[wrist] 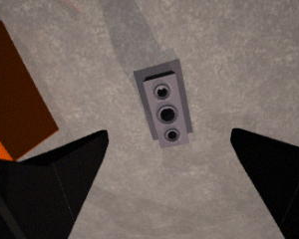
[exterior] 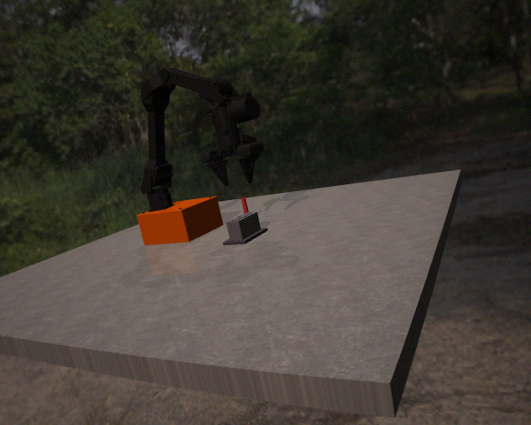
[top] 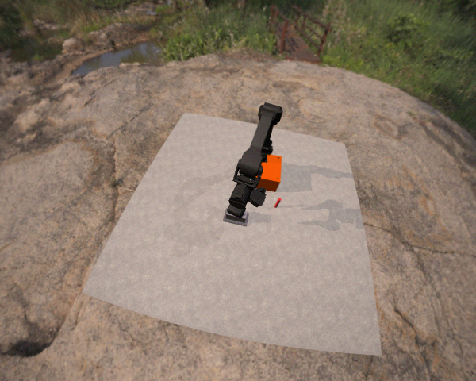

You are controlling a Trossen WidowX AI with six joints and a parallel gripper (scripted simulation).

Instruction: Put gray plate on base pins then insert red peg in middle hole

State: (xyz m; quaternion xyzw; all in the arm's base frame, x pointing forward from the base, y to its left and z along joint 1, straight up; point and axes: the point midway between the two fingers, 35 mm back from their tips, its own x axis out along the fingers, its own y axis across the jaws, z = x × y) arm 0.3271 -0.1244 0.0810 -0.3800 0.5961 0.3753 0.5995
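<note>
The red peg lies 70 mm behind my gripper tip, 200 mm to the left of it and 100 mm below it. Also, from my gripper tip: base: 20 mm to the right, 140 mm below; then gray plate: 20 mm to the right, 100 mm below.
</note>
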